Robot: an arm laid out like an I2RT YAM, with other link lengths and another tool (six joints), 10 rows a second.
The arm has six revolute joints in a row. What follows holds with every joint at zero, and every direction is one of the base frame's. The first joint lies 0.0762 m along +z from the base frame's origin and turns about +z. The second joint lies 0.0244 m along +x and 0.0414 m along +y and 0.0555 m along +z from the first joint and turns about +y. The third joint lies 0.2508 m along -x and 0.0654 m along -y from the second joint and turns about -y. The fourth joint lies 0.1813 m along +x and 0.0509 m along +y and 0.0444 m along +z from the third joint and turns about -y. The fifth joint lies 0.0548 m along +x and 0.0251 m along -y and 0.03 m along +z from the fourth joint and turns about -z. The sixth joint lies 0.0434 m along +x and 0.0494 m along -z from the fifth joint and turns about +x. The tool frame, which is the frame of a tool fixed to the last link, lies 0.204 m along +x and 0.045 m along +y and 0.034 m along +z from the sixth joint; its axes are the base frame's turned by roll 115.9, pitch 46.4 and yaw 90 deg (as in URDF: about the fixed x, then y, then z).
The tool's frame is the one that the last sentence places.
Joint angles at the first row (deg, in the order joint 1, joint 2, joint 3, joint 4, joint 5, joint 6):
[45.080, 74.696, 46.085, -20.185, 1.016, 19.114]
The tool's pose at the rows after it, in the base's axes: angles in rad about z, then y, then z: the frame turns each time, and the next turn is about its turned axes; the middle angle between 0 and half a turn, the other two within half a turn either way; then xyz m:
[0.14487, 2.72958, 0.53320, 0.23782, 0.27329, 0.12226]
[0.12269, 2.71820, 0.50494, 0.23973, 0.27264, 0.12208]
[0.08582, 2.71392, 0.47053, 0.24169, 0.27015, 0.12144]
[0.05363, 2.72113, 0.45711, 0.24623, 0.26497, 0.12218]
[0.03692, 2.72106, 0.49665, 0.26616, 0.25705, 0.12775]
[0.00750, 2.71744, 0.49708, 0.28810, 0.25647, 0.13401]
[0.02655, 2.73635, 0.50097, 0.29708, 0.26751, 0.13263]
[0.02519, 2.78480, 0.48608, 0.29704, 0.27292, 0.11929]
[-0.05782, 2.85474, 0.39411, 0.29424, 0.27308, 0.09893]
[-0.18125, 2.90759, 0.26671, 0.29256, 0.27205, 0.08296]
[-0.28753, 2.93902, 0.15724, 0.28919, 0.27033, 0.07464]
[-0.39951, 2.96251, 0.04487, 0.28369, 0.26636, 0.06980]
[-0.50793, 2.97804, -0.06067, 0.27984, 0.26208, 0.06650]
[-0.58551, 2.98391, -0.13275, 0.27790, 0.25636, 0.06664]
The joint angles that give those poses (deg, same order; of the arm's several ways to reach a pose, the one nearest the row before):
[44.905, 74.019, 46.107, -19.463, 1.956, 17.934]
[44.861, 74.170, 46.105, -19.157, 2.459, 17.125]
[44.882, 74.280, 46.457, -19.705, 3.267, 16.840]
[43.834, 74.389, 47.397, -21.061, 3.311, 16.928]
[40.164, 75.767, 49.234, -20.929, 2.351, 16.930]
[37.583, 79.221, 53.429, -21.473, 1.847, 16.207]
[37.080, 83.264, 57.078, -21.888, 0.382, 15.660]
[36.578, 86.522, 58.370, -22.370, -1.432, 15.617]
[35.986, 90.237, 59.920, -24.402, -2.809, 15.616]
[35.506, 93.405, 61.583, -26.394, -3.618, 15.594]
[35.245, 94.827, 62.500, -28.097, -4.163, 15.574]
[34.961, 95.022, 62.695, -29.866, -4.601, 15.596]
[34.567, 95.024, 62.741, -31.244, -4.907, 15.595]
[33.866, 94.455, 62.784, -32.621, -5.082, 15.309]

